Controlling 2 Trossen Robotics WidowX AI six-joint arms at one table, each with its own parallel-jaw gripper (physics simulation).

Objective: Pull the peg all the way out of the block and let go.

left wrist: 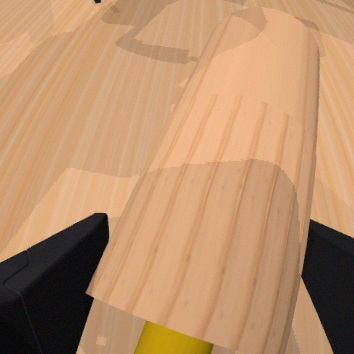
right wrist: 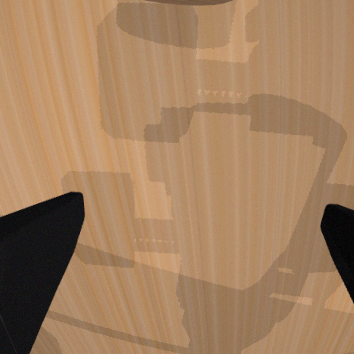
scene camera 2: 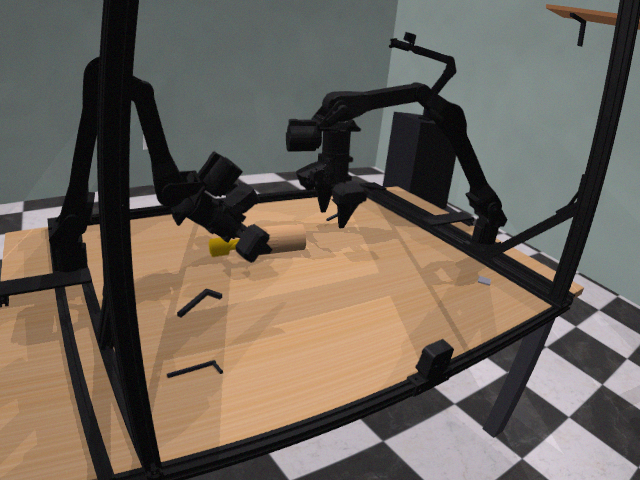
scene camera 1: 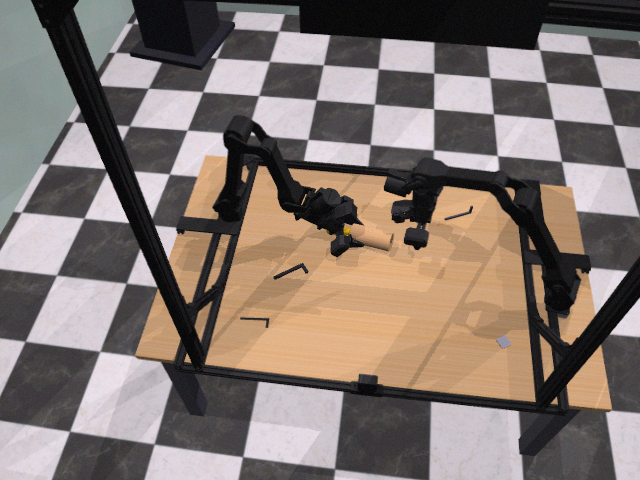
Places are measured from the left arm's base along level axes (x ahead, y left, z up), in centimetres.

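Pixels of known places: left gripper, between the fingertips: (left wrist: 202, 227) (scene camera 1: 363, 236); right gripper, between the fingertips: (right wrist: 207, 211) (scene camera 2: 332, 219); left arm's base, origin of its link: (scene camera 2: 70, 267) (scene camera 1: 230, 216); right arm's base, origin of its link: (scene camera 2: 483, 241) (scene camera 1: 557, 302).
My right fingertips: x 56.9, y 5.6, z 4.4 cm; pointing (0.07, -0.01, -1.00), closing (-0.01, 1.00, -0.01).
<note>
Ahead of a thing's pixels: the offset from my right fingertips to its middle. "pt": to the spot under its first point.
The block, a light wooden cylinder {dx -13.5, dy -1.8, dz -3.0 cm} (scene camera 1: 376, 238) (scene camera 2: 289, 238) (left wrist: 225, 200), lies on its side low over the table; contact with it is unclear. A yellow peg {dx -20.9, dy -1.3, dz -3.8 cm} (scene camera 1: 346, 230) (scene camera 2: 219, 246) (left wrist: 172, 340) sticks out of its left end in both scene views. My left gripper (scene camera 1: 360, 233) (scene camera 2: 267, 240) (left wrist: 202, 227) is shut on the block near the peg end, a finger on each side. My right gripper (scene camera 1: 408, 233) (scene camera 2: 332, 218) (right wrist: 207, 211) is open and empty, pointing down beyond the block's far end and apart from it. How deep the peg sits is hidden.
Black L-shaped rods lie on the table, one {dx -32.5, dy -19.4, dz -5.9 cm} (scene camera 1: 289, 270) (scene camera 2: 196, 302) near the left gripper, one {dx -36.8, dy -36.8, dz -6.0 cm} (scene camera 1: 254, 318) (scene camera 2: 193, 368) nearer the front, one {dx +9.5, dy +16.5, dz -4.7 cm} (scene camera 1: 459, 213) behind the right gripper. A small grey square {pt dx +28.2, dy -23.1, dz -6.0 cm} (scene camera 1: 503, 342) (scene camera 2: 483, 280) lies at the right. A black frame borders the work area.
</note>
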